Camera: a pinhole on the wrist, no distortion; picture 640 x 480 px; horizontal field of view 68.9 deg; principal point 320.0 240.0 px. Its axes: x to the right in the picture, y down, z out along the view. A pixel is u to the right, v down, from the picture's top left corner.
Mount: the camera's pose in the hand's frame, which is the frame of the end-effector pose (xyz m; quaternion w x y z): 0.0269 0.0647 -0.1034 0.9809 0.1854 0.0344 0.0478
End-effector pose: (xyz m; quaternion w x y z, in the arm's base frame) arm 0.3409 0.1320 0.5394 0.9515 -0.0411 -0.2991 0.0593
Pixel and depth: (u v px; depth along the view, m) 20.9 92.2 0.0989
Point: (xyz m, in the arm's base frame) 0.3325 0.1210 0.5097
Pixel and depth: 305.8 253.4 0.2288
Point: 0.3095 0.1298 0.6543
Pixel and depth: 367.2 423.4 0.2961
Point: 0.2716 0.2194 0.7465
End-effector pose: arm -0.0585 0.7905 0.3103 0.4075 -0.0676 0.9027 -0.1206
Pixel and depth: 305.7 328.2 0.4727
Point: 0.1897 0.6970 0.0483
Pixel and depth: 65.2 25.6 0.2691
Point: 0.0837 0.6355 0.3473
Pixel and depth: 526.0 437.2 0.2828
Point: -0.0214 0.8056 0.0419
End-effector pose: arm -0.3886 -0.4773 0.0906 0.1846 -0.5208 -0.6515 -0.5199
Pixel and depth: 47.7 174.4 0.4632
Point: -0.3833 -0.2820 -0.2800
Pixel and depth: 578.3 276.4 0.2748
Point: -0.4191 -0.2479 0.1881
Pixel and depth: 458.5 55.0 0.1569
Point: -0.4579 -0.4141 0.1339
